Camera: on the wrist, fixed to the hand. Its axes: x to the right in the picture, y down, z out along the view.
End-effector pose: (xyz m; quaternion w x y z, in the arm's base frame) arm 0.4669 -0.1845 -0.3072 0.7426 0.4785 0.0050 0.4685
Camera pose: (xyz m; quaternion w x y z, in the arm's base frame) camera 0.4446 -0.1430 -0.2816 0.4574 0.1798 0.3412 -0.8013
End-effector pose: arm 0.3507 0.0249 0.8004 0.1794 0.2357 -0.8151 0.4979
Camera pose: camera 0.3078 0.0570 0.7987 0.2981 0.9262 0.1869 -0.1355
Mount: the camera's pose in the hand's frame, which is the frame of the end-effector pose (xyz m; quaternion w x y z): 0.0279 0.0380 -0.0256 0.0520 0.0785 -0.2166 -0.9717
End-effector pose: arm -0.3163 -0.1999 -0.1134 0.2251 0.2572 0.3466 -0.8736
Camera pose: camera -0.3085 -0.2125 -0.1650 0.7822 0.4949 -0.1506 0.3471
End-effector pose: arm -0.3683 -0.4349 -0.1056 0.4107 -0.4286 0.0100 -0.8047
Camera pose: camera -0.3696 -0.4874 -0.1168 0.7248 0.1741 0.5681 0.3489
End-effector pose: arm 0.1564 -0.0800 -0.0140 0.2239 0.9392 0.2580 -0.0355
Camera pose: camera 0.1983 -0.0848 0.0192 0.0407 0.1920 -0.8747 0.4431
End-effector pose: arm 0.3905 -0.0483 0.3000 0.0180 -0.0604 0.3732 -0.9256
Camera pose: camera 0.3592 -0.0602 0.2581 0.8129 0.5649 0.1158 0.0818
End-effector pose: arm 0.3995 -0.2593 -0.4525 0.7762 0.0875 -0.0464 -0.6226
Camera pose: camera 0.4467 -0.2765 -0.4713 0.5816 0.0243 0.1344 0.8020
